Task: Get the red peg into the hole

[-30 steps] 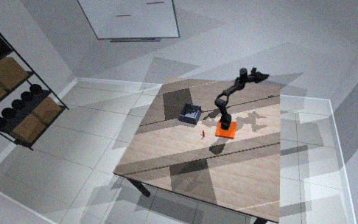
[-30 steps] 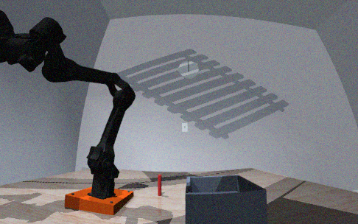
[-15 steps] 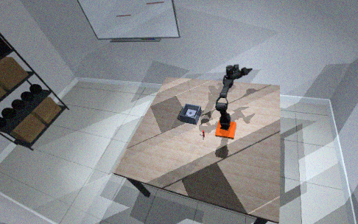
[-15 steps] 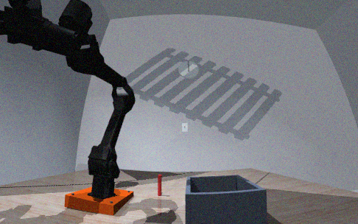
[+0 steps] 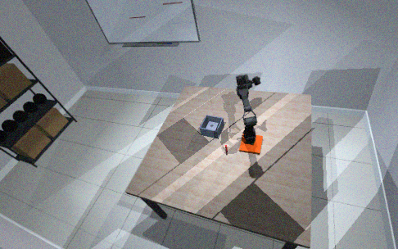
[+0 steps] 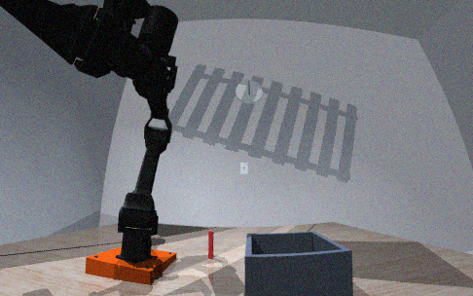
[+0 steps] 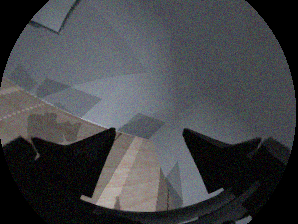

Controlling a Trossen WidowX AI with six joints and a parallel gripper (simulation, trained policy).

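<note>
Right now my gripper tip is 50 cm to the right of the red peg, 32 cm above it and 6 cm short of it. The rest, counted from my gripper tip: grey box: 34 cm to the left, 33 cm below, 27 cm ahead; then plate: 34 cm to the left, 31 cm below, 27 cm ahead.
</note>
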